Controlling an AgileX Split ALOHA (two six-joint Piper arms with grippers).
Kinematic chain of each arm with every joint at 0, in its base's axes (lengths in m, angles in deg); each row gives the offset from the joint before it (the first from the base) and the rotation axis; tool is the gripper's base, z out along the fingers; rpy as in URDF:
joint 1: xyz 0 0 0.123 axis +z
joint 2: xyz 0 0 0 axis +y
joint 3: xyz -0.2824 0 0.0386 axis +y
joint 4: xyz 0.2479 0 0.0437 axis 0.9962 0 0.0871
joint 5: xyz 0 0 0 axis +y
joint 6: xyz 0.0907 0 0.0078 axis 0.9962 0 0.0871
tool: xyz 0 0 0 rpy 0 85 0
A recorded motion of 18 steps. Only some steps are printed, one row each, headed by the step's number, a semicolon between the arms.
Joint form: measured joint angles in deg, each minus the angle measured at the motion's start. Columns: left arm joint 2, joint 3, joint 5, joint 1, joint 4, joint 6; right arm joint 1, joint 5, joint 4, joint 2, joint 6, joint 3.
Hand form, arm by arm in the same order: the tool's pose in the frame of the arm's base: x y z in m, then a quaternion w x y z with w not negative. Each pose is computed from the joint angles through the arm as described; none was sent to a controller.
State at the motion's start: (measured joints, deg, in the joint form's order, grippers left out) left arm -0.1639 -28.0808 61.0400 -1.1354 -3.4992 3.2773; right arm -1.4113 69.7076 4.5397 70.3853 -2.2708 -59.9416
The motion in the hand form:
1: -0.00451 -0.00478 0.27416 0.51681 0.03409 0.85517 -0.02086; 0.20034 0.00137 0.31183 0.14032 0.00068 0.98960 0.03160
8: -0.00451 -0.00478 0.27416 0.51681 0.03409 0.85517 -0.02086; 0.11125 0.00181 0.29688 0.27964 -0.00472 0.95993 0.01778
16: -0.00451 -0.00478 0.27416 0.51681 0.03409 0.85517 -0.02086; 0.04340 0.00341 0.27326 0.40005 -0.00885 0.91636 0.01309
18: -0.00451 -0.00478 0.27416 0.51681 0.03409 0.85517 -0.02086; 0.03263 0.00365 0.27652 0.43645 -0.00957 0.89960 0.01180
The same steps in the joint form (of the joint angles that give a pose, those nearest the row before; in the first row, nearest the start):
1: 0.00 0.00 0.00 0.00 0.00 0.00; 0.00 -0.37 -0.30 -3.73 0.00 2.93
8: 0.00 0.00 0.00 0.00 0.00 0.00; 0.00 -9.03 -1.25 -29.09 -0.49 20.58
16: 0.00 0.00 0.00 0.00 0.00 0.00; -0.01 -10.60 -1.25 -52.99 -0.71 31.36
18: 0.00 0.00 0.00 0.00 0.00 0.00; 0.01 -10.99 -1.26 -57.20 -0.70 31.36

